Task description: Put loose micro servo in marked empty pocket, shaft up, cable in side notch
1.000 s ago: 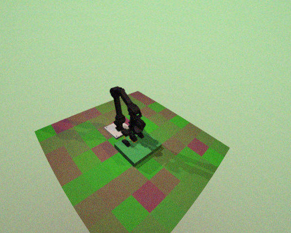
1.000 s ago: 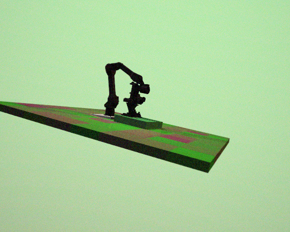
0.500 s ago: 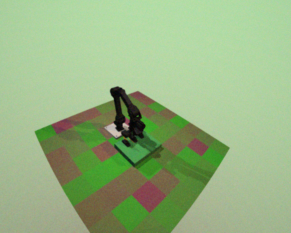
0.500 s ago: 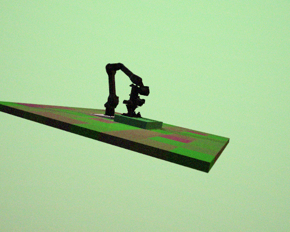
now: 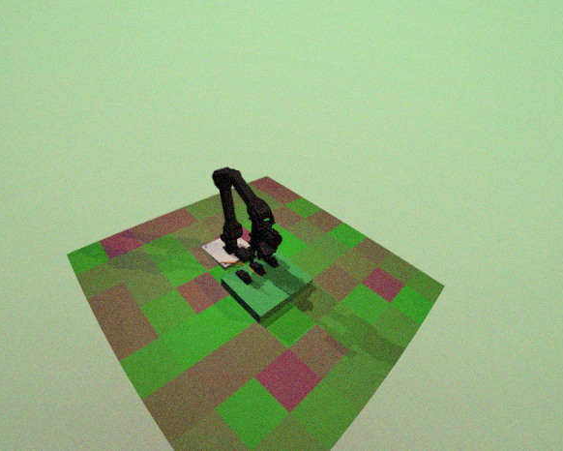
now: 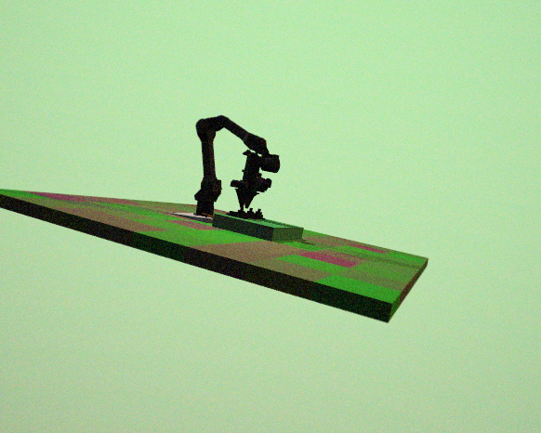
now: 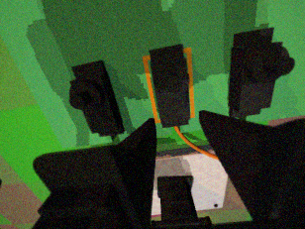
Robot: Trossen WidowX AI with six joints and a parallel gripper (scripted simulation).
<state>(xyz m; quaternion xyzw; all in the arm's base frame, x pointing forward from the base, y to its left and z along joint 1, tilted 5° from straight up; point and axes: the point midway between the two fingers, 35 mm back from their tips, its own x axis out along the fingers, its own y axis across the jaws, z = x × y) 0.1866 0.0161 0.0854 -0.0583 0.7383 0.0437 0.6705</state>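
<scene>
My gripper tip is 12 cm short of the green deck, 6 cm above it and 2 cm to the right of it.
</scene>
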